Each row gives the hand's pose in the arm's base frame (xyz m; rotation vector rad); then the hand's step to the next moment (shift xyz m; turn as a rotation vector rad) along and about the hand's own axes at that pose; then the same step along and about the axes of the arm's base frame.
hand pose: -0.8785 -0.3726 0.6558 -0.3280 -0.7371 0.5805
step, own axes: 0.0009 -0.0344 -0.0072 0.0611 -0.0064 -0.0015
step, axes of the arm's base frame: 0.0187 -0.0274 0.0117 0.0398 0.0315 0.0346
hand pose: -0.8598 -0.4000 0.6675 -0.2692 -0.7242 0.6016
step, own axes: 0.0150 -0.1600 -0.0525 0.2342 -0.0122 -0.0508
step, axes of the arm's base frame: 0.1122 -0.1204 0.0387 0.1785 0.1294 0.0947
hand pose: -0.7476 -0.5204 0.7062 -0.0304 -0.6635 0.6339
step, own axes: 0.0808 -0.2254 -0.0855 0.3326 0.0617 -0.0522
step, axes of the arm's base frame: 0.2205 -0.1235 0.0278 0.1993 0.2445 0.1328
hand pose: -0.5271 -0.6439 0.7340 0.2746 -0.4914 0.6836
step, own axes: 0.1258 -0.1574 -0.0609 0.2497 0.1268 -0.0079
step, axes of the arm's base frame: 0.2089 -0.0260 0.0002 0.0857 0.2312 0.1330
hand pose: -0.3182 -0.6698 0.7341 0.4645 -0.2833 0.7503
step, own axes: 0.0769 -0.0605 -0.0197 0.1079 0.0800 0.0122
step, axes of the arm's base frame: 0.0984 0.0163 -0.0040 0.0179 0.1082 0.0785
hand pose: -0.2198 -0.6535 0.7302 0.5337 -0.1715 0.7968
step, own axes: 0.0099 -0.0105 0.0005 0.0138 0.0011 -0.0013
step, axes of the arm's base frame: 0.0144 0.0000 -0.0003 0.0087 0.0101 0.0040
